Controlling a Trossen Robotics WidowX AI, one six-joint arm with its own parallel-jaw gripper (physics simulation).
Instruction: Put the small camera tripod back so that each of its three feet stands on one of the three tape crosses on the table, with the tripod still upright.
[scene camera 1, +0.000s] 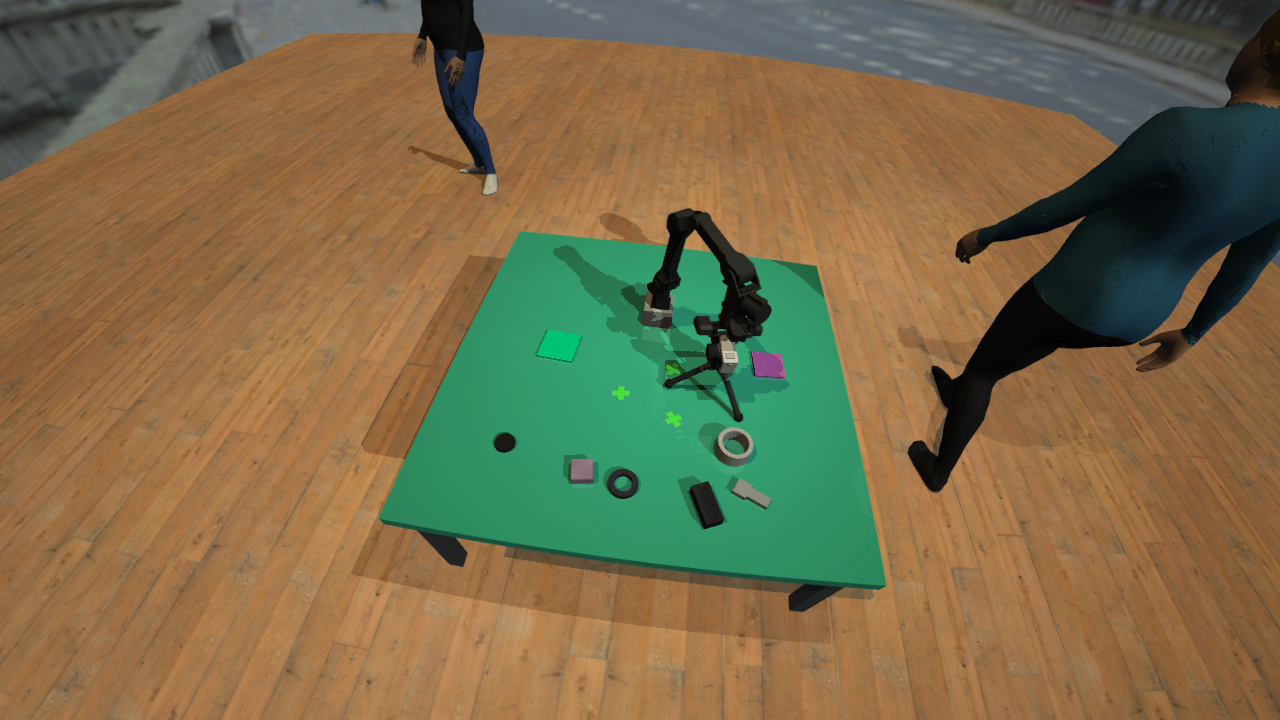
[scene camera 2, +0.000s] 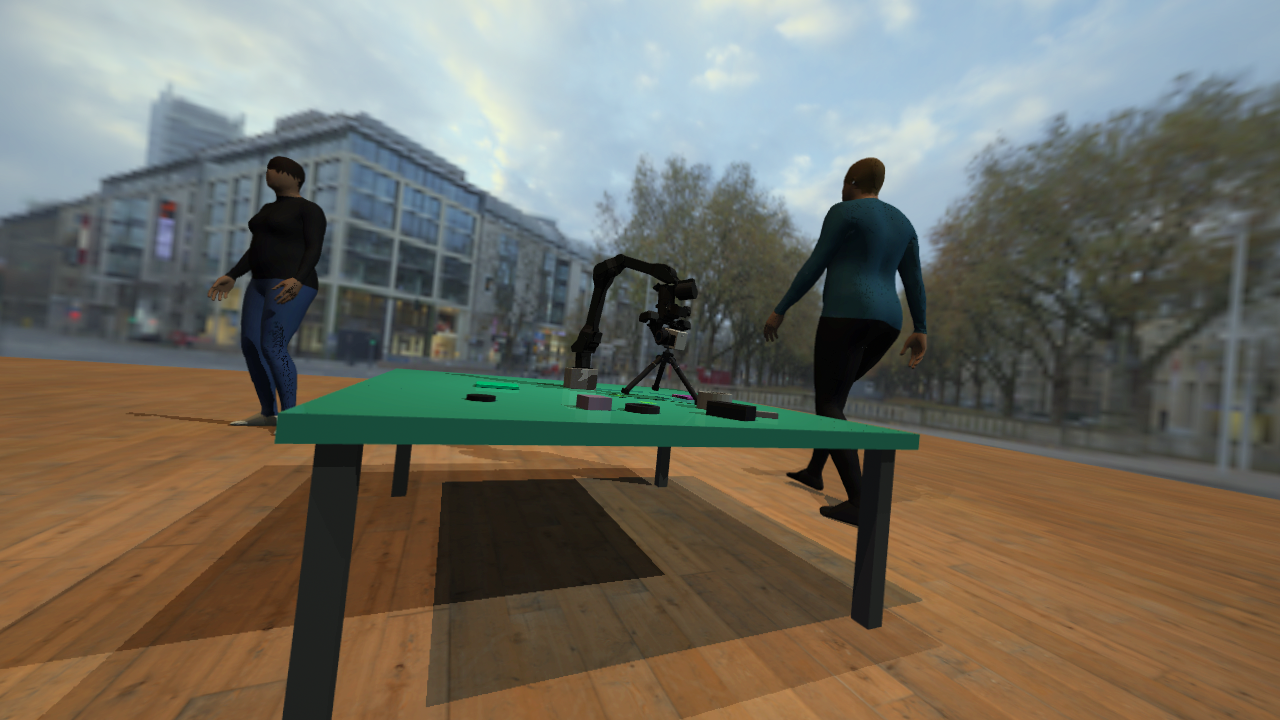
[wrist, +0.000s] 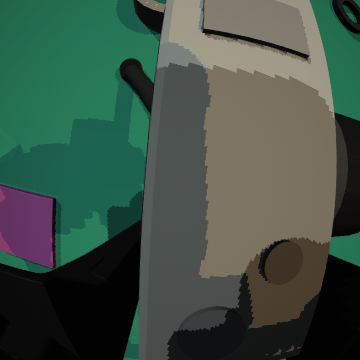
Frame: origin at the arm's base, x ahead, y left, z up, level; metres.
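Seen in the pictures: gripper, fingertip midpoint: (scene camera 2: 664, 346); arm's base, origin of the base link: (scene camera 1: 660, 302) (scene camera 2: 582, 368).
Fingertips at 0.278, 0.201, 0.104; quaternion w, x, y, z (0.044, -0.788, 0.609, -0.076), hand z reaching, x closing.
Offsets run from my fingertips to a thing's middle, as dx, dy, dz. "pt": to the spot under its first point. Level surfaces: height alone.
The small black tripod @(pt +0.082, +0.009, +0.048) (scene camera 1: 727, 360) (scene camera 2: 665, 356) stands upright right of the table's middle, beside the purple patch. Its pale head @(pt +0.033, +0.013, +0.056) (wrist: 246, 161) fills the wrist view, with one leg and foot @(pt +0.095, +0.077, -0.137) (wrist: 133, 71) showing beside it. My gripper (scene camera 1: 722, 349) (scene camera 2: 666, 333) is shut on the tripod's head from above. Three bright green tape crosses lie on the green table @(dz -0.178) (scene camera 1: 823, 522). One cross @(-0.051, -0.128, -0.178) (scene camera 1: 672, 369) lies just by the tripod's left foot @(pt +0.034, -0.138, -0.150) (scene camera 1: 667, 383). The other two crosses @(+0.077, -0.276, -0.178) (scene camera 1: 620, 392) @(+0.143, -0.105, -0.178) (scene camera 1: 673, 419) lie bare to the left of the tripod. Another foot (scene camera 1: 737, 416) rests well right of them.
A purple patch @(pt -0.121, +0.185, -0.169) (scene camera 1: 767, 365) (wrist: 26, 225) lies right of the tripod and a light green patch @(pt -0.070, -0.511, -0.169) (scene camera 1: 559, 345) to the left. A tape roll @(+0.221, +0.074, -0.154) (scene camera 1: 735, 446), grey block @(+0.352, +0.130, -0.171) (scene camera 1: 752, 493), black block @(+0.404, +0.007, -0.161) (scene camera 1: 706, 505), black ring @(+0.378, -0.217, -0.171) (scene camera 1: 623, 483), mauve block @(+0.365, -0.330, -0.164) (scene camera 1: 582, 470) and black disc @(+0.316, -0.566, -0.173) (scene camera 1: 505, 442) lie at the front. People walk nearby.
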